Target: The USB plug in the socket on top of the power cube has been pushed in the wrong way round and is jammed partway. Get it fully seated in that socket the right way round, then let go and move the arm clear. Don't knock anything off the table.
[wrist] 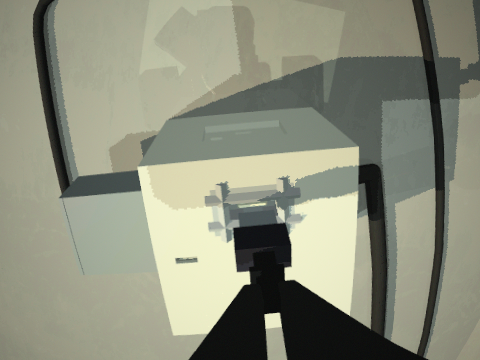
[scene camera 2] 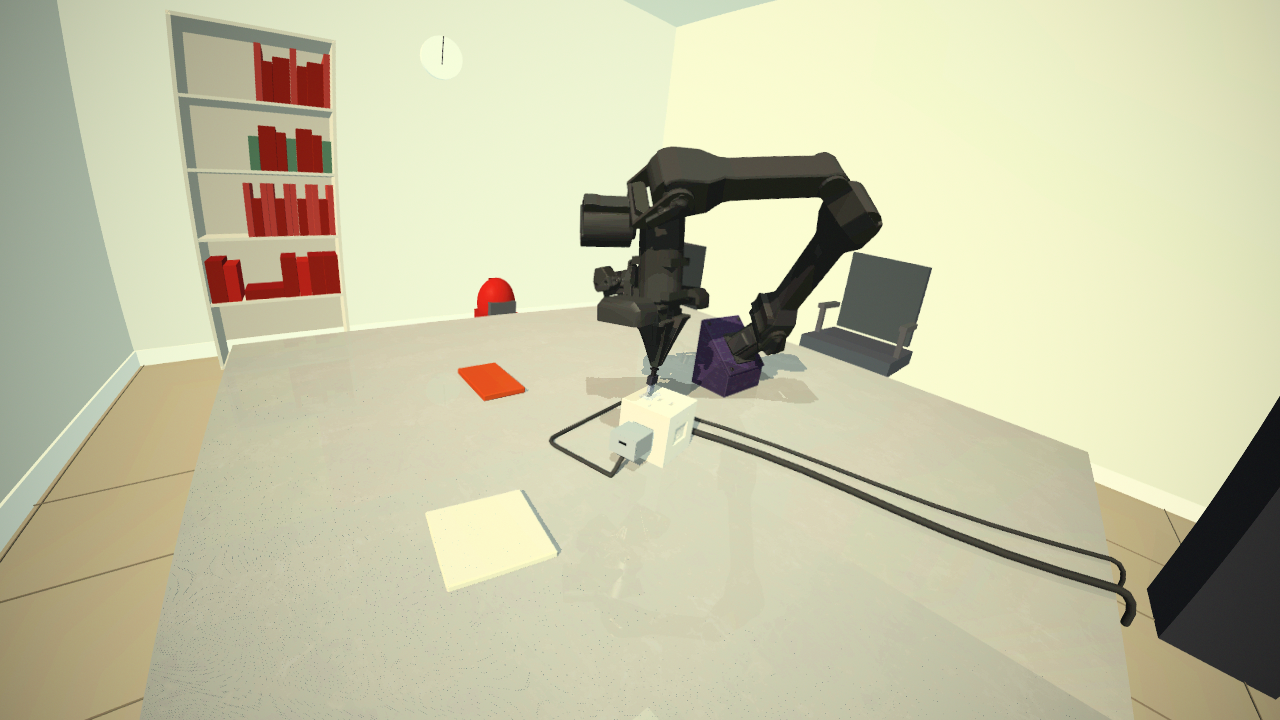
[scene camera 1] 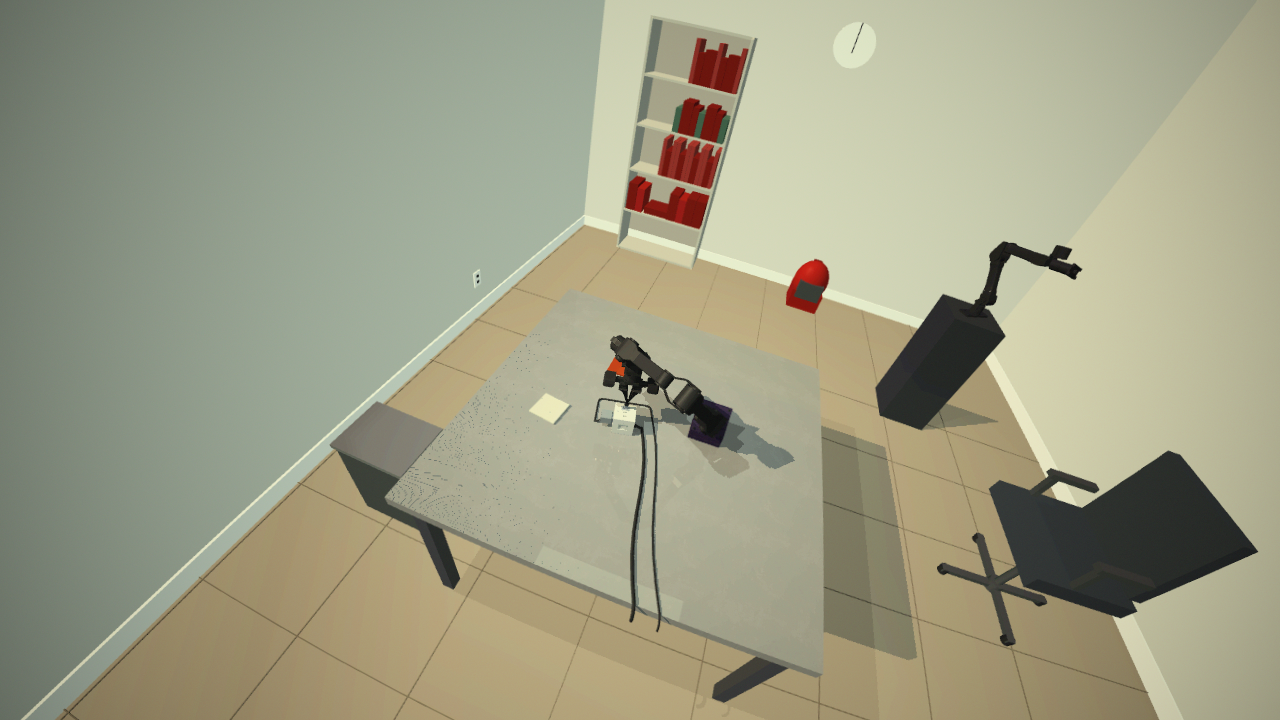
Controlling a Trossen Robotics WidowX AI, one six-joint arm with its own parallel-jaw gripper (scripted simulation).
Labels:
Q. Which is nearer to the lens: the cream pad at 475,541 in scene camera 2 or the orange pad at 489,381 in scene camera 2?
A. The cream pad.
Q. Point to a socket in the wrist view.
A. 226,204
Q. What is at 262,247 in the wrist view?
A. A dark usb plug.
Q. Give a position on a grey adapter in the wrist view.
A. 105,216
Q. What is my gripper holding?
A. A dark usb plug.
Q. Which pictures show my gripper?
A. The wrist view, scene camera 2 and scene camera 1: all of them.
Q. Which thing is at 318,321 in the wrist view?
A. My gripper.

